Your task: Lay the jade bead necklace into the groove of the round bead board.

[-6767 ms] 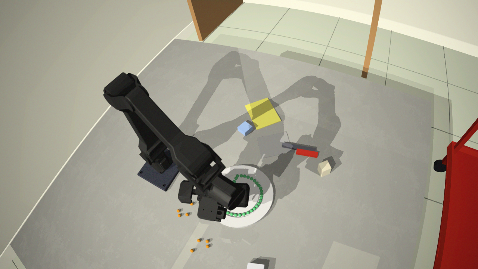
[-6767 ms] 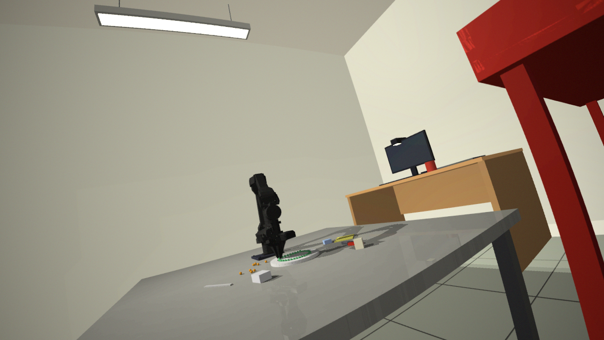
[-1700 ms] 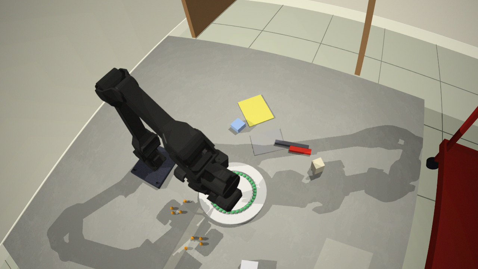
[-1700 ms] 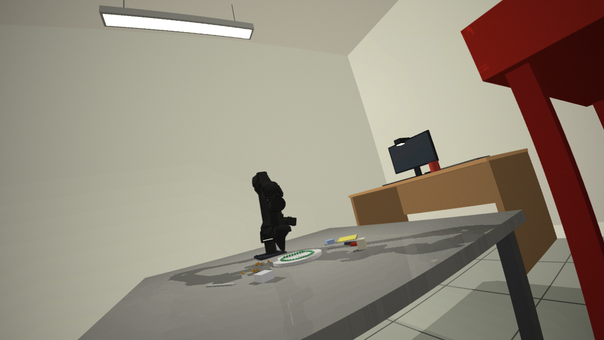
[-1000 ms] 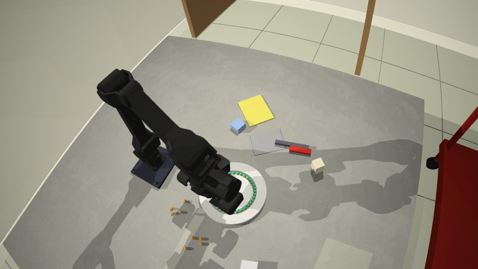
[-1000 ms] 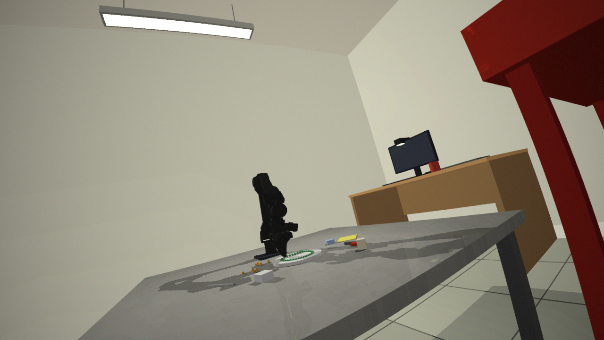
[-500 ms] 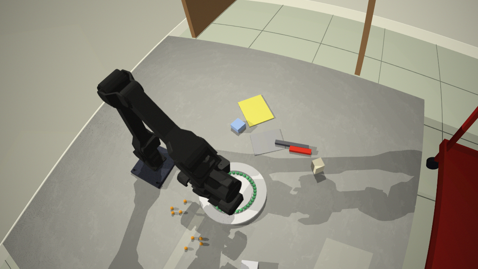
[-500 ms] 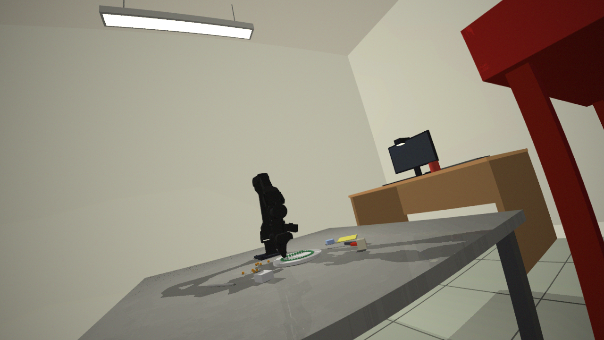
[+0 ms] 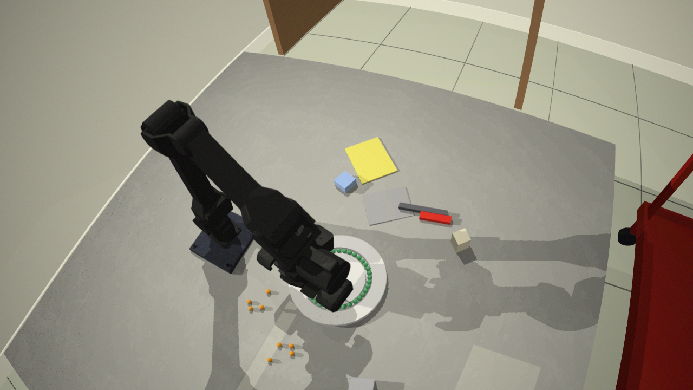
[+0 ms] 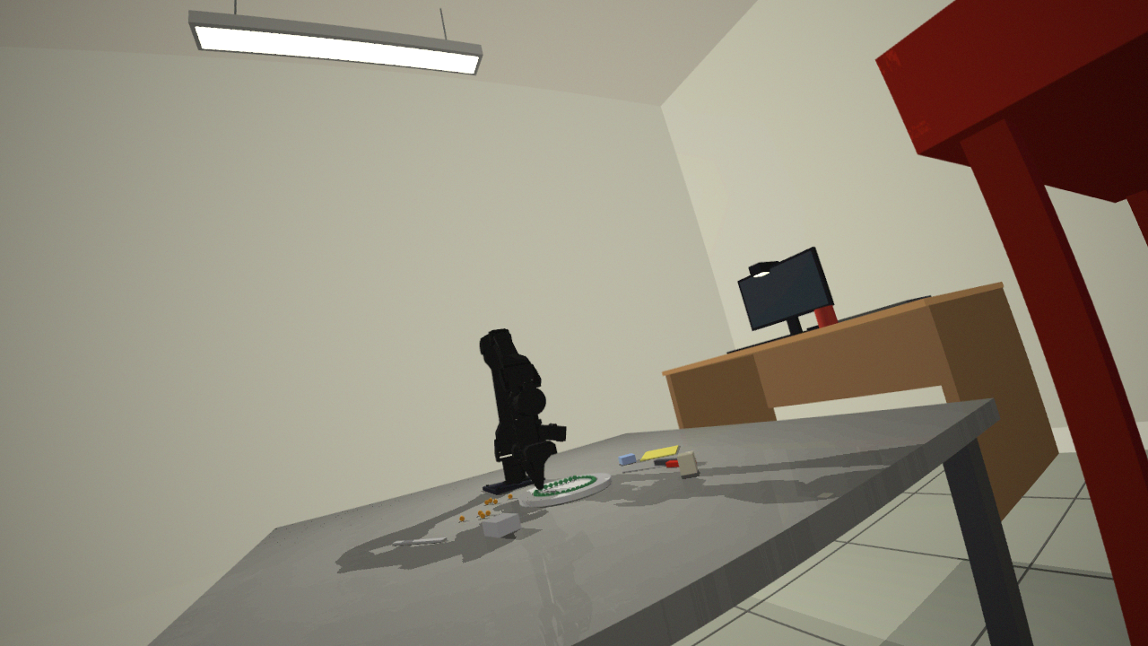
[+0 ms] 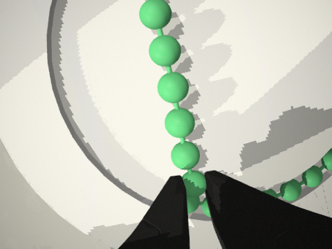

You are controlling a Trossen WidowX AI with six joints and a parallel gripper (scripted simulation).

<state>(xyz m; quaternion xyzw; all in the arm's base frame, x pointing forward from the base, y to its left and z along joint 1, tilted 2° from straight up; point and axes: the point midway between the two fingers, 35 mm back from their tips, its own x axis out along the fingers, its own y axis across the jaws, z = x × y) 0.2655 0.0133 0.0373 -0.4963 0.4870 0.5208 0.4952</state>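
My gripper tip is 5 cm to the right of the inner disc, 2 cm short of it and 1 cm above it. The rest, counted from my gripper tip: blue cube: 25 cm to the left, 11 cm behind, 1 cm below; grey sheet: 25 cm to the left, 2 cm below, 1 cm ahead; bead board: 5 cm to the left, 2 cm ahead, 1 cm below.
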